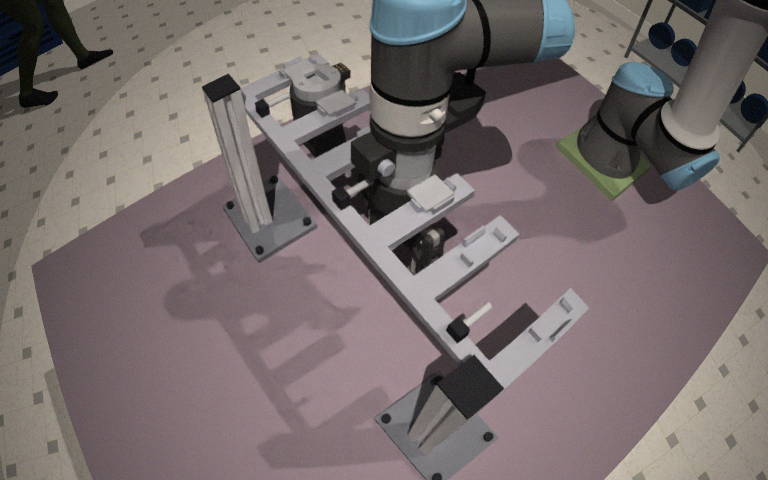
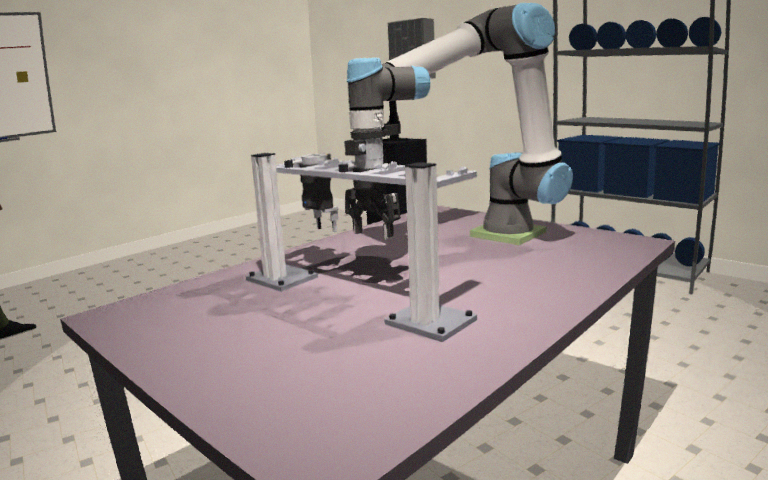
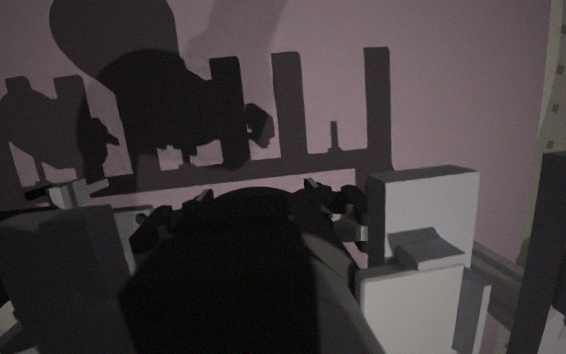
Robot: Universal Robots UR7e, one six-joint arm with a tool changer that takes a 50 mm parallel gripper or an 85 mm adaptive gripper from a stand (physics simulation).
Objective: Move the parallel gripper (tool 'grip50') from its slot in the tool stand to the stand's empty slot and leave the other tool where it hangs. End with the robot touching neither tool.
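Seen in the pictures: arm's base at its link origin: point(image 1: 607, 151) point(image 2: 508, 227).
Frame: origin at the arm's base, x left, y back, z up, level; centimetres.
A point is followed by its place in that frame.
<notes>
The parallel gripper point(image 1: 312, 84) point(image 2: 317, 195) hangs in the tool stand's far end slot, its two fingers pointing down and apart from the arm. The tool stand point(image 1: 390, 277) @(y -65.3, x 10.9, z 26.2 cm) point(image 2: 334, 176) @(y -66.4, x -0.3, z 25.4 cm) has three slots. The arm's tool changer point(image 1: 412, 164) @(y -57.9, x 3.3, z 30.4 cm) point(image 2: 370, 152) @(y -58.6, x 3.0, z 29.7 cm) is down on the other tool, the dark adaptive gripper, in the middle slot. That adaptive gripper point(image 2: 373, 230) point(image 3: 256, 189) stands open with nothing between its fingers. Its side pad lies at the prong; whether it is latched to the arm is hidden. The empty slot's outer prong point(image 1: 529, 342) @(y -58.1, x 23.8, z 26.2 cm) point(image 2: 450, 180) @(y -59.6, x 25.7, z 25.8 cm) is at the near end.
Two upright posts point(image 1: 240, 164) @(y -70.6, x -19.5, z 16.2 cm) point(image 2: 421, 243) @(y -68.2, x 25.6, z 15.5 cm) on bolted base plates carry the stand. The arm's green base plate point(image 1: 608, 183) @(y -7.2, x 6.2, z 0.0 cm) point(image 2: 506, 233) @(y -6.6, x 3.7, z 0.2 cm) is behind on the pink table. Shelves point(image 2: 640, 123) stand behind the table. A person's legs point(image 1: 31, 67) show at the upper left.
</notes>
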